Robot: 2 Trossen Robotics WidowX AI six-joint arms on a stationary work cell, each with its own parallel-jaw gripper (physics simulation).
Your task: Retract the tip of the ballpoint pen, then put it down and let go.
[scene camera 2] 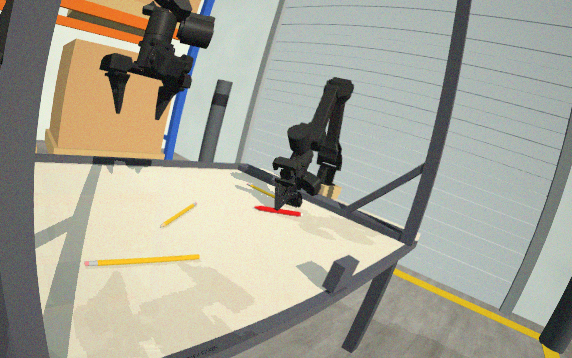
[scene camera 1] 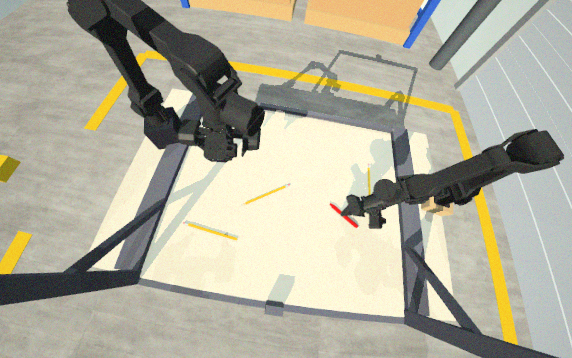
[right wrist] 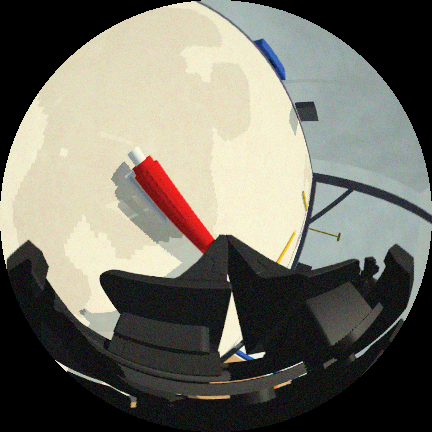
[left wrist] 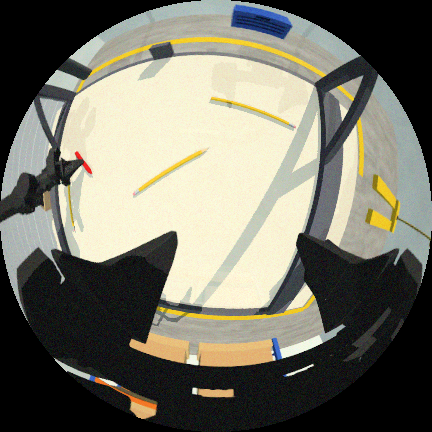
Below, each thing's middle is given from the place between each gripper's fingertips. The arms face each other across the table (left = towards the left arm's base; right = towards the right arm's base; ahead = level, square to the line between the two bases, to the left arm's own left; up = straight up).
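Labels:
Red ballpoint pen (right wrist: 150,175): my left hand is 3 cm past it, 41 cm to the left of it and 18 cm above it.
My right hand is 1 cm above the pen and 1 cm to the left of it; by its middle, the pen is nearer to my right hand than to my left hand.

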